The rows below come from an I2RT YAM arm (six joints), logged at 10 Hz.
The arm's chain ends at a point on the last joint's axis. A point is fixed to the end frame.
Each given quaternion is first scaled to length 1.
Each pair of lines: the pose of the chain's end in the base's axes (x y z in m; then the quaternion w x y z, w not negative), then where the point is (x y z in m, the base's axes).
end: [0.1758 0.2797 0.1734 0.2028 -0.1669 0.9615 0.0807]
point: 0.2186 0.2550 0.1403
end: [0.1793 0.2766 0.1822 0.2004 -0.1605 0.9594 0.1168]
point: 0.2216 0.2545 0.1467
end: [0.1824 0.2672 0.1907 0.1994 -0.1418 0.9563 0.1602]
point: 0.2237 0.2478 0.1525
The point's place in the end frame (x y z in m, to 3 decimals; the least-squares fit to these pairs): -0.016 -0.041 0.040
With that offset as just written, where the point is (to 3 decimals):
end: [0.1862 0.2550 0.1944 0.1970 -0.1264 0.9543 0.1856]
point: 0.227 0.237 0.155
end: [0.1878 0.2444 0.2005 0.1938 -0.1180 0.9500 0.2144]
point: 0.227 0.229 0.159
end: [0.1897 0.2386 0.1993 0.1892 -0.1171 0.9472 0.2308]
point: 0.229 0.225 0.157
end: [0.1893 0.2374 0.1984 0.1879 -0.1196 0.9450 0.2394]
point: 0.229 0.224 0.156
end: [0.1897 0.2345 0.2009 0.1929 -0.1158 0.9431 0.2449]
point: 0.229 0.222 0.158
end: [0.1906 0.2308 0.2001 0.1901 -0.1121 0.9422 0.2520]
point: 0.230 0.219 0.157
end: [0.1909 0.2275 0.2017 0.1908 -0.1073 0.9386 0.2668]
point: 0.230 0.217 0.158
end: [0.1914 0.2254 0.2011 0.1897 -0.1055 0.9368 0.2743]
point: 0.230 0.215 0.157
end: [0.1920 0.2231 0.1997 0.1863 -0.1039 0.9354 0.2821]
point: 0.230 0.214 0.155
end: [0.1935 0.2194 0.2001 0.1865 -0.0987 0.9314 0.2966]
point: 0.232 0.211 0.155
